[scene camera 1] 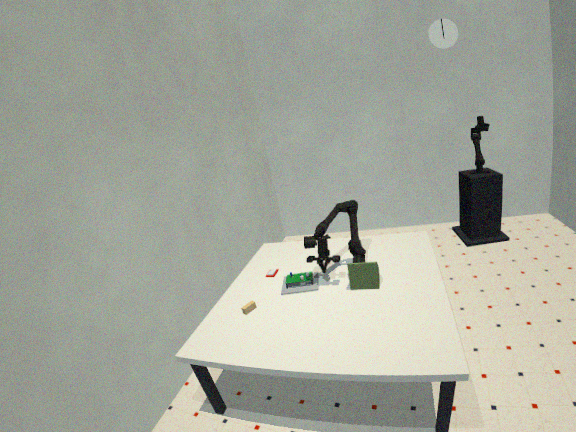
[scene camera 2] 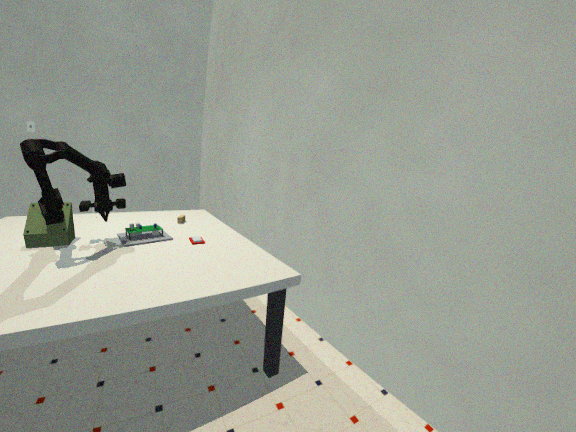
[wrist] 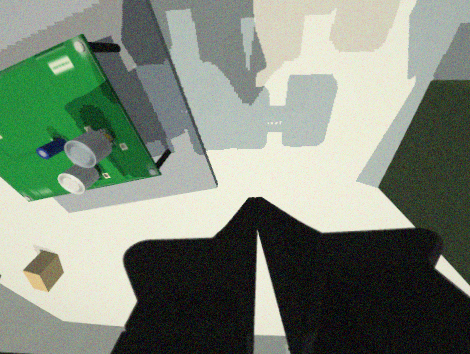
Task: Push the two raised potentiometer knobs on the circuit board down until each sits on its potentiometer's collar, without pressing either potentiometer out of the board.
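Frame: origin at the arm's base, x ahead, y up, z right, level; millimetres.
Where they show: gripper, fingertip midpoint: [scene camera 1: 324, 273] [scene camera 2: 106, 221] [wrist: 254, 203]; arm's base at its link origin: [scene camera 1: 359, 266] [scene camera 2: 54, 217].
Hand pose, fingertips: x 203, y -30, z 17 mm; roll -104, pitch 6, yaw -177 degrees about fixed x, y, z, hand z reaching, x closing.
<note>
Each offset is from my fingertips to the top centre of the thing. "pt": to the spot under its first point. Level surfaces: height alone.
The green circuit board @[dy -39 mm] [scene camera 1: 295, 278] [scene camera 2: 150, 229] [wrist: 30, 107] stands on short dark legs above a grey base plate @[pt dx +148, dy -77, dz -48 mm] [scene camera 1: 300, 291] [wrist: 130, 192]. Two grey cylindrical knobs @[dx +107, dy -12, dz +44 mm] [wrist: 87, 149] @[dx +138, dy -17, dz +20 mm] [wrist: 76, 180] stand up near one corner of the board in the wrist view, side by side. A blue knob @[pt dx +143, dy -25, dz +47 mm] [wrist: 51, 148] stands beside them. In the scene views the knobs are too small to tell how far each sits above its collar. My gripper [scene camera 1: 324, 271] [scene camera 2: 106, 219] [wrist: 254, 203] is shut and empty, pointing down, beside the board on the arm-base side and above table height, apart from the knobs.
The arm rises beside an olive-green box [scene camera 1: 364, 276] [scene camera 2: 37, 226] [wrist: 435, 170]. A wooden block @[dx +419, dy -43, dz -195 mm] [scene camera 1: 249, 307] [scene camera 2: 181, 219] [wrist: 44, 271] and a red-and-white flat item @[dx +376, dy -69, dz +204 mm] [scene camera 1: 272, 273] [scene camera 2: 197, 240] lie on the table @[dy -84 mm] [scene camera 1: 350, 335]. A second dark arm [scene camera 1: 478, 145] stands on a distant black pedestal [scene camera 1: 480, 205].
</note>
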